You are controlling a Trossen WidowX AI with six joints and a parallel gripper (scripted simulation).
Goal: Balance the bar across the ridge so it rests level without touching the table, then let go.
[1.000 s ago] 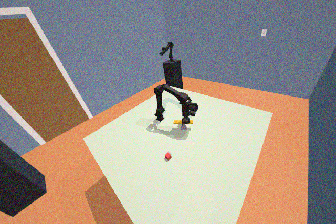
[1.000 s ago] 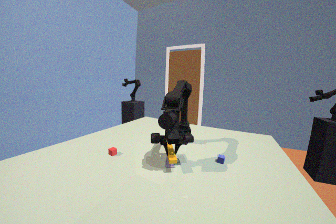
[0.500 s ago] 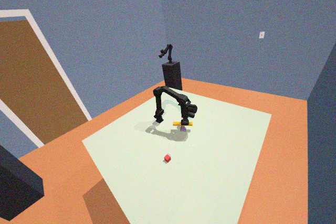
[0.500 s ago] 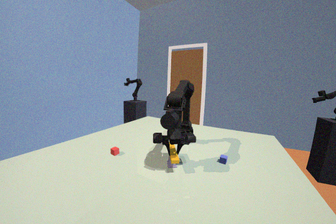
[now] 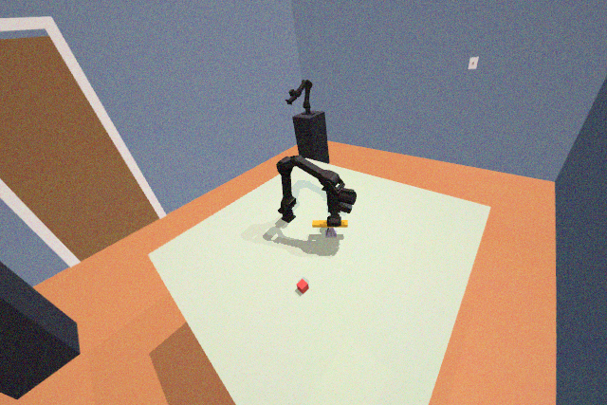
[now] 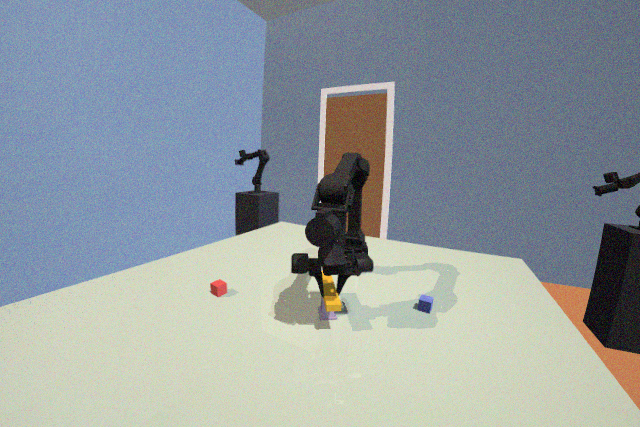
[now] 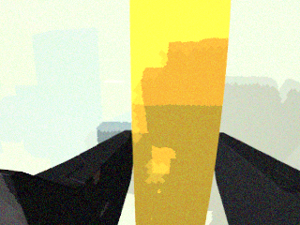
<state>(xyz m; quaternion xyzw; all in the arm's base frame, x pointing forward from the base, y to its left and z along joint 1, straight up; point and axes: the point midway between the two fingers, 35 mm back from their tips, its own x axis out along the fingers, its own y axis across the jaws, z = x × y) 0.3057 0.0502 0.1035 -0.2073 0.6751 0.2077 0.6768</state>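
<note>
Right now the yellow bar is 2 cm to the right of my gripper tip and 2 cm behind it. Also, from my gripper tip: blue cube: 21 cm to the left, 16 cm behind, 5 cm below; then red cube: 32 cm to the right, 6 cm ahead, 5 cm below.
</note>
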